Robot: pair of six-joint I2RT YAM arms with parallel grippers.
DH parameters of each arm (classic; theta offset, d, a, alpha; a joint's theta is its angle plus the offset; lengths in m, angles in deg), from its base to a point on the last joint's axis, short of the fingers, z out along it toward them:
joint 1: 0 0.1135 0.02 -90
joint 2: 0 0 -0.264 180
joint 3: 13.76 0 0.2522 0
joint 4: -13.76 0 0.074 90
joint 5: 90 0 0 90
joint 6: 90 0.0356 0 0
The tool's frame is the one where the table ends.
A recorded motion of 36 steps. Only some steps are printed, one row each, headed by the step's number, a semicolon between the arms.
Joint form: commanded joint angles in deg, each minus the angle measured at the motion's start. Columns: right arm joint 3, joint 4, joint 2, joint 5, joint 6, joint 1; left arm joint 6, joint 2, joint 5, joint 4, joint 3, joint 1.
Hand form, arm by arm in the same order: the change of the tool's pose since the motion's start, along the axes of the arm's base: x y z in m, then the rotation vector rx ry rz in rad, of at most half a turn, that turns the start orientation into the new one. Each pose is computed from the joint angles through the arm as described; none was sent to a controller.
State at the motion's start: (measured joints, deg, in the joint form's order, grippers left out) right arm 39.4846 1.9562 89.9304 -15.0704 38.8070 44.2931; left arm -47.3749 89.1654 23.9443 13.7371 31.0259 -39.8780
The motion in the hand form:
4: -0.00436 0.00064 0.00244 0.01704 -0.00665 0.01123; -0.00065 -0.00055 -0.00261 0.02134 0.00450 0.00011
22: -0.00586 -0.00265 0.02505 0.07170 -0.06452 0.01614; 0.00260 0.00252 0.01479 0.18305 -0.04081 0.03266
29: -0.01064 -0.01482 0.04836 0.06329 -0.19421 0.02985; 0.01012 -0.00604 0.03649 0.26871 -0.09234 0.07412
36: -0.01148 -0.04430 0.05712 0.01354 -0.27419 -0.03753; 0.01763 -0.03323 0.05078 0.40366 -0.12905 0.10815
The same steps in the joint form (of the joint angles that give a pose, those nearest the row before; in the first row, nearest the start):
4: -0.72 0.71 -1.04 -0.31 0.30 0.65; 0.39 0.49 -0.74 -0.82 0.17 -0.26
22: -0.46 0.23 -5.70 -0.64 -0.17 0.36; 5.11 -2.82 -8.51 -14.19 4.69 -0.29
29: -1.02 -1.93 -12.18 2.04 -5.32 -0.41; 6.07 -3.55 -15.08 -21.79 10.47 -1.43
36: -3.72 -4.77 -18.74 5.03 -9.11 -4.64; 5.39 0.84 -24.28 -30.17 19.51 -5.36

